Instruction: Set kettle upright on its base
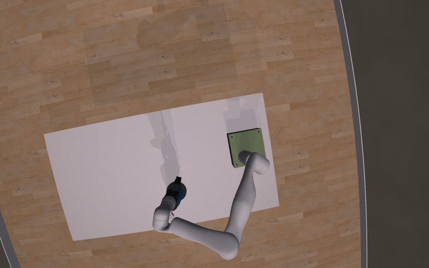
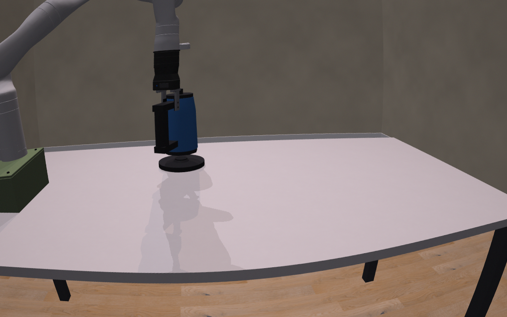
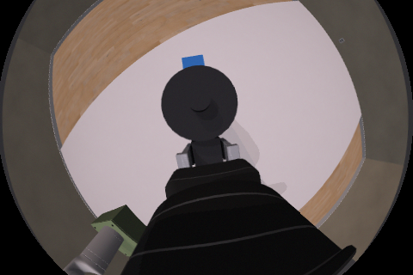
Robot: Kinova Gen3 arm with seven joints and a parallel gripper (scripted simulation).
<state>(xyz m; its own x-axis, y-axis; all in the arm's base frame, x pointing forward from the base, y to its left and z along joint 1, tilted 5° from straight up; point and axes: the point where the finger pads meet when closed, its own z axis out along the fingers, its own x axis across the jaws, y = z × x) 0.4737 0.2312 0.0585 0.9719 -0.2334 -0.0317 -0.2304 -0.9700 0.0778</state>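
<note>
Now: hand 6 cm above the blue kettle, 2 cm to the right of it and 1 cm short of it. The rest, counted from my hand: round black base 19 cm below, 6 cm to the left, 1 cm ahead.
</note>
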